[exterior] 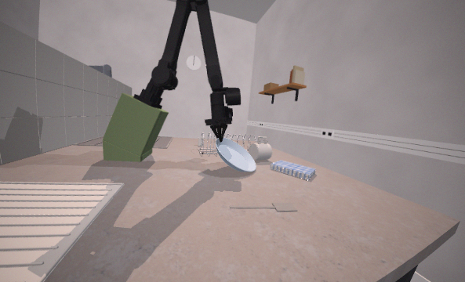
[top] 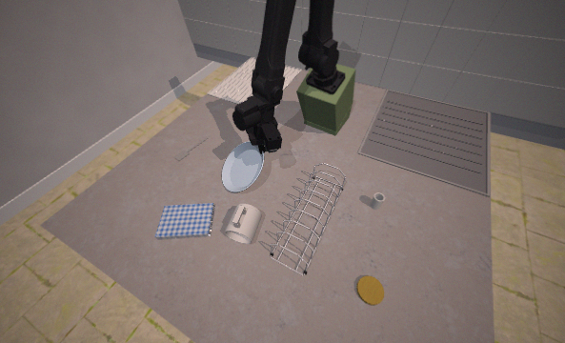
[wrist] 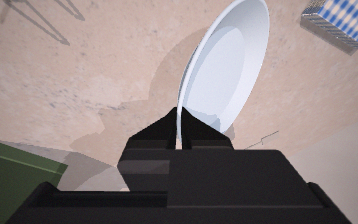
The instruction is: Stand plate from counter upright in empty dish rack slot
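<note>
Now: hand 6 cm short of the pale blue plate, 4 cm to the left of it and 6 cm above it. Also, from my hand: grey drain mat: 58 cm behind, 42 cm to the left, 11 cm below; disc: 14 cm ahead, 50 cm to the left, 10 cm below; small white cup: 12 cm behind, 40 cm to the left, 9 cm below.
</note>
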